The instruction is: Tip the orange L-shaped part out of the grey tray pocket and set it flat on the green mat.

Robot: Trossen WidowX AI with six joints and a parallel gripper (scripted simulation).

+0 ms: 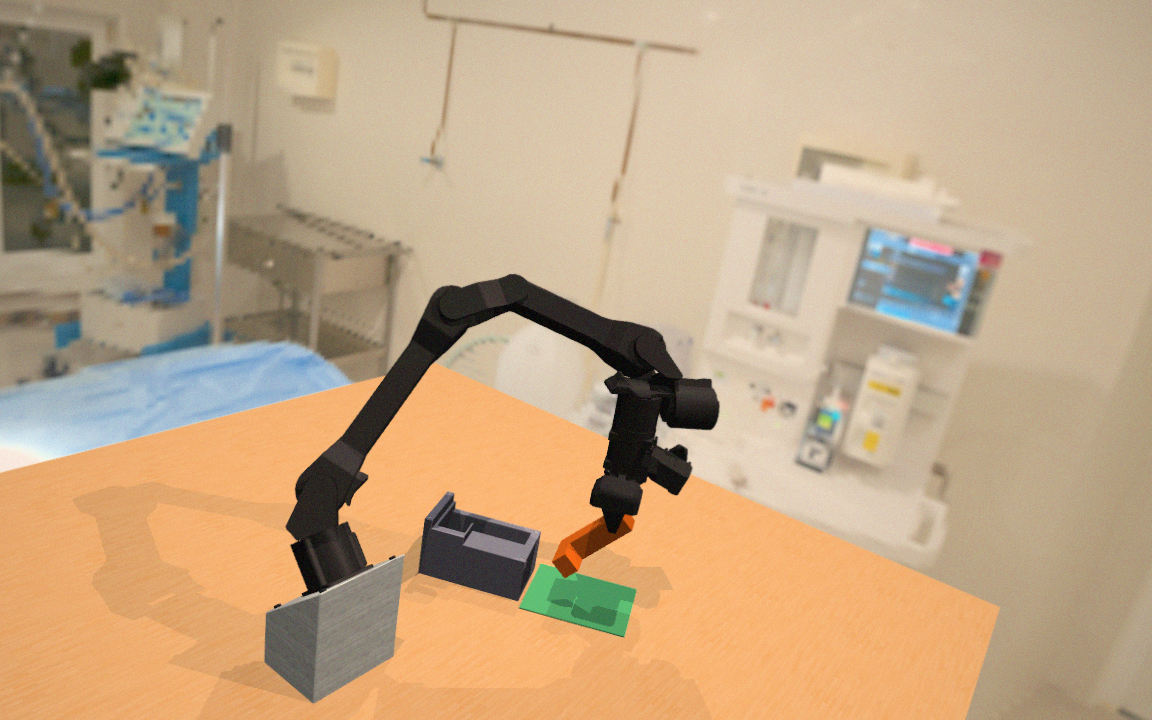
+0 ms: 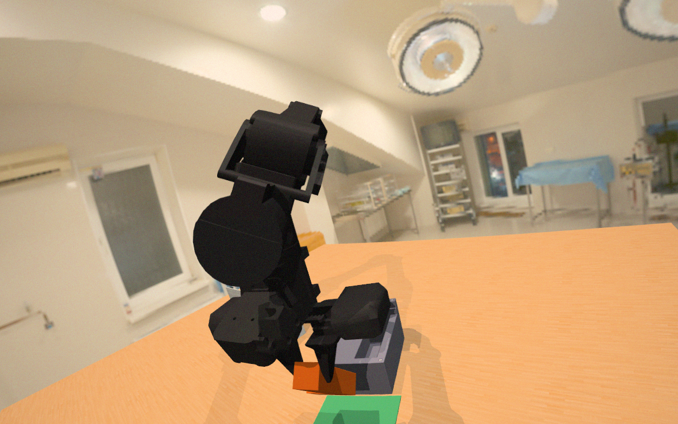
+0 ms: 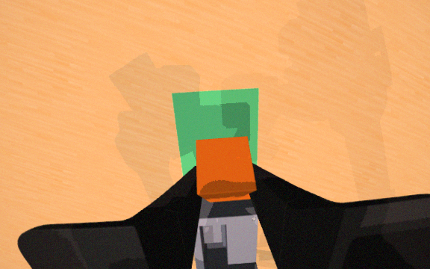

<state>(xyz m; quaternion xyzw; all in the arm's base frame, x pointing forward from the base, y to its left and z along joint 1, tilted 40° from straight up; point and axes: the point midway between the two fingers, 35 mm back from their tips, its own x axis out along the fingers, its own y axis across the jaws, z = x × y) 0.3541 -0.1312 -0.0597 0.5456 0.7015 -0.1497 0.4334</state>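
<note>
The green mat is 10 mm behind my gripper tip, 20 mm to the left of it and 140 mm below it. From my gripper tip the other things lie so: orange L-shaped part (30 mm behind, 20 mm to the left, 30 mm below).
</note>
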